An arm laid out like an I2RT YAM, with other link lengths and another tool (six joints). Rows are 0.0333 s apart.
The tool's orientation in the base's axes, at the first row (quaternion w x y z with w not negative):
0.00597, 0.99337, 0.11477, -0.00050
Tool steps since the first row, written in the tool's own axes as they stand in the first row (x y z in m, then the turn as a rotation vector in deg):
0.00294, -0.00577, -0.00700, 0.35, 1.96, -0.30
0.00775, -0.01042, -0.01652, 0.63, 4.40, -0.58
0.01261, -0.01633, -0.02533, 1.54, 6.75, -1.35
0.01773, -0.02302, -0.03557, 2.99, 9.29, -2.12
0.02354, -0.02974, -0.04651, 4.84, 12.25, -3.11
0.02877, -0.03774, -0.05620, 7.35, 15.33, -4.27
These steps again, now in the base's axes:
0.00154, 0.00637, 0.00692, 0.79, -1.82, 0.32
0.00516, 0.01211, 0.01638, 1.62, -4.13, 0.63
0.00854, 0.01908, 0.02511, 3.04, -6.20, 1.43
0.01200, 0.02688, 0.03526, 5.03, -8.34, 2.22
0.01612, 0.03488, 0.04610, 7.50, -10.79, 3.24
0.01939, 0.04398, 0.05568, 10.65, -13.20, 4.43

